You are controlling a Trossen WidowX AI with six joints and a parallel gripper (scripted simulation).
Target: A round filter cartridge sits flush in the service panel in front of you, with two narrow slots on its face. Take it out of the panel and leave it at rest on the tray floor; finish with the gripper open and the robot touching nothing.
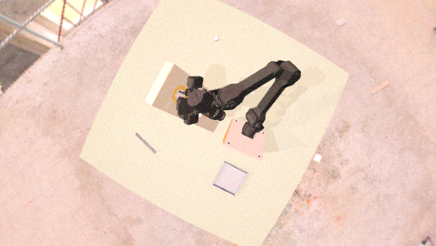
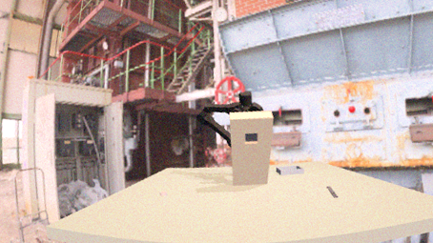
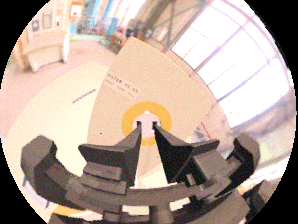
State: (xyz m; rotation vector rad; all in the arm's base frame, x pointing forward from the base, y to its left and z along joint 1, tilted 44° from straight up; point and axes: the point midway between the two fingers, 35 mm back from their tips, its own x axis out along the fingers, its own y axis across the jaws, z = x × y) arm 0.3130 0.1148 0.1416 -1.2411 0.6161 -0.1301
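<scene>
Now: gripper tip 1 cm short of the round filter cartridge and 1 cm above it. Also, from my gripper tip: tray: 38 cm behind, 30 cm to the left, 27 cm below.
</scene>
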